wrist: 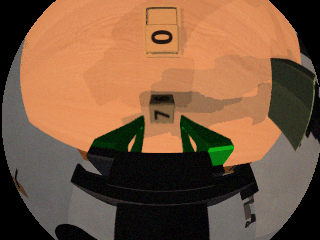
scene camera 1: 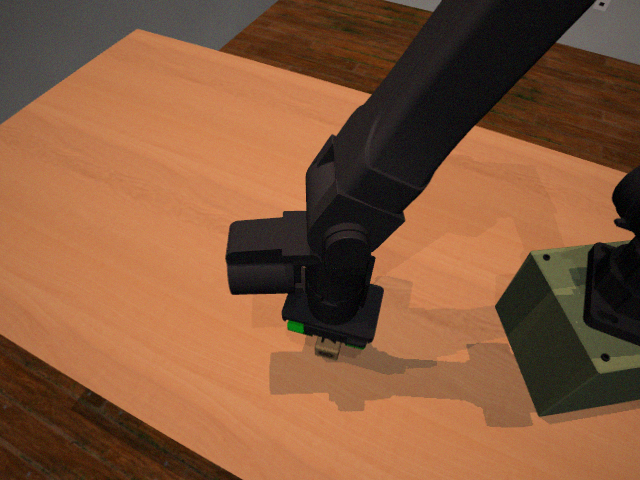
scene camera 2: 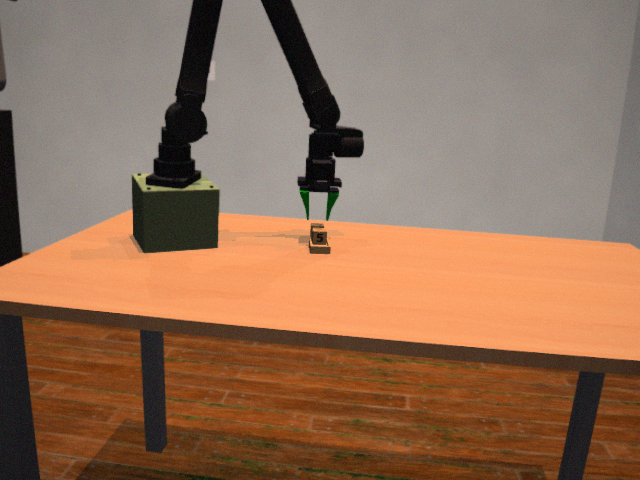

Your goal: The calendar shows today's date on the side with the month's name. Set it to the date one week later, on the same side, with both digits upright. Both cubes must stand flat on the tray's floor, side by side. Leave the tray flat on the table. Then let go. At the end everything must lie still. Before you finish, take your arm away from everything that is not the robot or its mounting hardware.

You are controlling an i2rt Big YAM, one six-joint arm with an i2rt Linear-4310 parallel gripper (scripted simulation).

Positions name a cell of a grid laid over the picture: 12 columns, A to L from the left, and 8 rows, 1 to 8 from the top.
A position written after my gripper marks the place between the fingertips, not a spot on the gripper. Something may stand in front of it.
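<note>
There's a cube (wrist: F2) here, and another cube (wrist: G4). You'd also find my gripper (scene camera 1: G6), (scene camera 2: F4), and the wrist view has my gripper too (wrist: G4).
</note>
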